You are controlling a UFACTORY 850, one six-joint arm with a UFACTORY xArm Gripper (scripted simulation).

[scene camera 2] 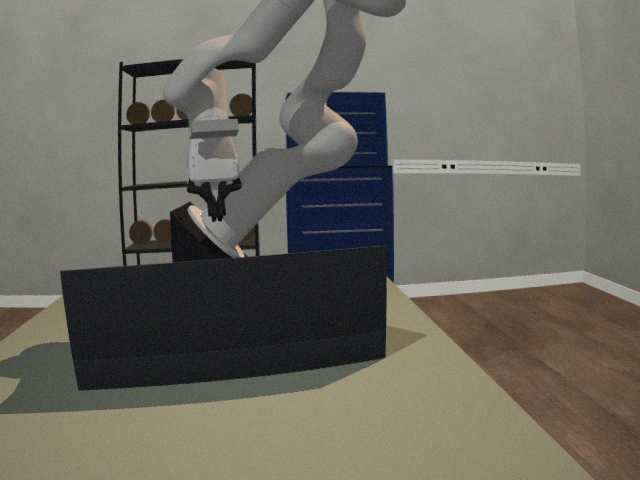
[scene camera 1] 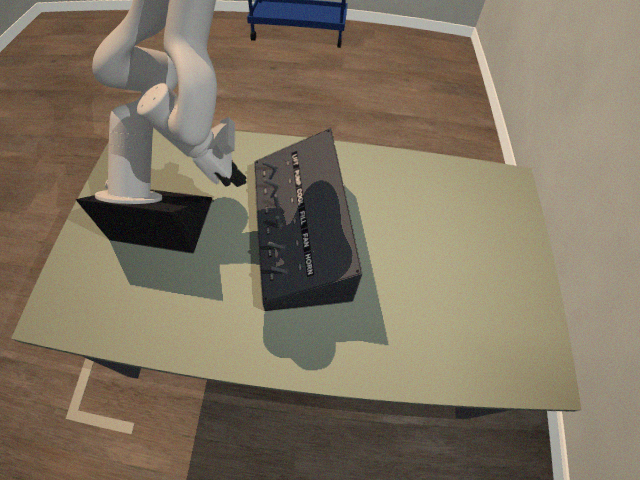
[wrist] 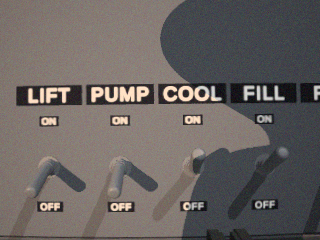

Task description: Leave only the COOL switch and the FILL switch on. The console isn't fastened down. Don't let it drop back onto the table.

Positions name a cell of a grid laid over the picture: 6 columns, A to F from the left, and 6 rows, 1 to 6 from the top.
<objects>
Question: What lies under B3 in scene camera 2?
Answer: The gripper.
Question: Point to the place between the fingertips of the gripper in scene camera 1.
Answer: C3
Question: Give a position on a dark console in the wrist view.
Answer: C3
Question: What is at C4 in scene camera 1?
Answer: A dark console.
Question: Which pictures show the dark console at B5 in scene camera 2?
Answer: Scene camera 2, scene camera 1 and the wrist view: all of them.
</objects>
